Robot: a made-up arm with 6 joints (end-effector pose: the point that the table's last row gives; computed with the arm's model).
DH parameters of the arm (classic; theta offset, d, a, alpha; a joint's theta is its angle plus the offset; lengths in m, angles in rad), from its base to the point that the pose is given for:
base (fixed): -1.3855 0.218 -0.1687 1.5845
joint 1: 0 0.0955 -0.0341 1.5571
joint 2: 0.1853 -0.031 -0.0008 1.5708
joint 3: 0 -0.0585 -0.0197 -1.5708
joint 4: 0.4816 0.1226 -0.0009 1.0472
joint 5: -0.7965 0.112 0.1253 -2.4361
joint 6: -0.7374 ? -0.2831 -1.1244
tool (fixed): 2.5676 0.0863 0 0
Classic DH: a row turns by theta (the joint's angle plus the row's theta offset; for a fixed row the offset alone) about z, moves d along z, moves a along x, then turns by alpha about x.
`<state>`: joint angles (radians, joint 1 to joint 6).
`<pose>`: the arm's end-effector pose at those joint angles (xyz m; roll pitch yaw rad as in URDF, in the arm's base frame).
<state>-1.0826 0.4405 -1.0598 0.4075 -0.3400 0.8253</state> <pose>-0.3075 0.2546 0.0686 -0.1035 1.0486 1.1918</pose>
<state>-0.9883 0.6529 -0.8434 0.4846 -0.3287 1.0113</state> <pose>-0.3360 0.2849 0.0761 0.2756 1.2188 1.3525</pose>
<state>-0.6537 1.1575 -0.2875 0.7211 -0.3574 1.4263</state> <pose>-0.3156 0.4115 0.0663 2.1591 1.3220 2.5871</pose>
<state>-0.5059 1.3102 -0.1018 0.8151 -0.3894 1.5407</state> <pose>-0.2645 0.4487 0.0368 2.5039 1.3078 2.6891</pose>
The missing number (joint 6, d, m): 0.0635
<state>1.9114 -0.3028 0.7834 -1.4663 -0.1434 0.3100</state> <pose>-0.3292 0.0434 0.1370 0.6150 0.4376 3.1210</pose>
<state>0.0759 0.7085 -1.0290 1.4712 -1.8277 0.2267</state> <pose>-0.1937 0.1346 0.0140 -2.0235 1.0472 -2.0648</pose>
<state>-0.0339 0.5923 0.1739 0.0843 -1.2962 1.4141</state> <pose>-0.3054 0.1246 -0.0017 1.6894 1.3631 -2.5672</pose>
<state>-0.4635 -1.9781 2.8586 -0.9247 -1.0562 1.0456</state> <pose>-0.2522 -0.0315 0.4292 -2.7056 -0.8712 -1.7917</pose>
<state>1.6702 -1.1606 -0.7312 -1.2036 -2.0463 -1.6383</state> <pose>-0.4360 -0.0864 0.3462 2.5239 -0.5283 -2.1128</pose>
